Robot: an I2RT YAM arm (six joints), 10 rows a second.
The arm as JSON. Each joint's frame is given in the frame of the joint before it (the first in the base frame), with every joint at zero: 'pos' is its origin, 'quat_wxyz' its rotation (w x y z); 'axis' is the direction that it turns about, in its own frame. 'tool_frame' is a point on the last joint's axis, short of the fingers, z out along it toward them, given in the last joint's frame.
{
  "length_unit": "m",
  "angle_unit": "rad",
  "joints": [
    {
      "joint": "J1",
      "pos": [
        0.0,
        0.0,
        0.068
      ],
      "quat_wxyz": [
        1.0,
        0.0,
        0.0,
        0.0
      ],
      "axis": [
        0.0,
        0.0,
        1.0
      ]
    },
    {
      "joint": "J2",
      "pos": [
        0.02,
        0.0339,
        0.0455
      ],
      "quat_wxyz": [
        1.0,
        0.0,
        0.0,
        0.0
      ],
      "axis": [
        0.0,
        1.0,
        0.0
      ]
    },
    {
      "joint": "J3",
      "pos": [
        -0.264,
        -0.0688,
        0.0
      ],
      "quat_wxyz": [
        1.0,
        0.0,
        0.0,
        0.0
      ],
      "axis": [
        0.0,
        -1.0,
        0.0
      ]
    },
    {
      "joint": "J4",
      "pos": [
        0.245,
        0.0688,
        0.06
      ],
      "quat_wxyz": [
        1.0,
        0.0,
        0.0,
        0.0
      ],
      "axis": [
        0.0,
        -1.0,
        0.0
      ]
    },
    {
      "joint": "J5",
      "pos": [
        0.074,
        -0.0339,
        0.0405
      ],
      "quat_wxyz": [
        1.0,
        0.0,
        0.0,
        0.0
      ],
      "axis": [
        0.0,
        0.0,
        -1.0
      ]
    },
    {
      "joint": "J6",
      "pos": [
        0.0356,
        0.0,
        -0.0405
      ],
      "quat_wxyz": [
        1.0,
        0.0,
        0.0,
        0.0
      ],
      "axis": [
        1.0,
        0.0,
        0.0
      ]
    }
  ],
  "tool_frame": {
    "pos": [
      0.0,
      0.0,
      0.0
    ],
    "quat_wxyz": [
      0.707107,
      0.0,
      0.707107,
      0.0
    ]
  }
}
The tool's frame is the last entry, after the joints.
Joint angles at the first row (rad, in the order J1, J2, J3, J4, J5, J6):
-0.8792, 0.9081, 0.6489, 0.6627, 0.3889, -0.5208
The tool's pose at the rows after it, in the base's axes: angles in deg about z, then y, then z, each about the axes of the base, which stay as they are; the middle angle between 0 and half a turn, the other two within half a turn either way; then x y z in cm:
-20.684 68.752 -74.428 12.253 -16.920 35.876
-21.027 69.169 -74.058 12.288 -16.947 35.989
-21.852 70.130 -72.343 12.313 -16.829 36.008
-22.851 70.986 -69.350 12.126 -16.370 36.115
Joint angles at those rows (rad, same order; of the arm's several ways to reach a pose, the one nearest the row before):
-0.8793, 0.9096, 0.6496, 0.6626, 0.3896, -0.5213
-0.8796, 0.9095, 0.6574, 0.6458, 0.3845, -0.5216
-0.8790, 0.9001, 0.6631, 0.6086, 0.3597, -0.5177
-0.8796, 0.8710, 0.6656, 0.5549, 0.3122, -0.5103

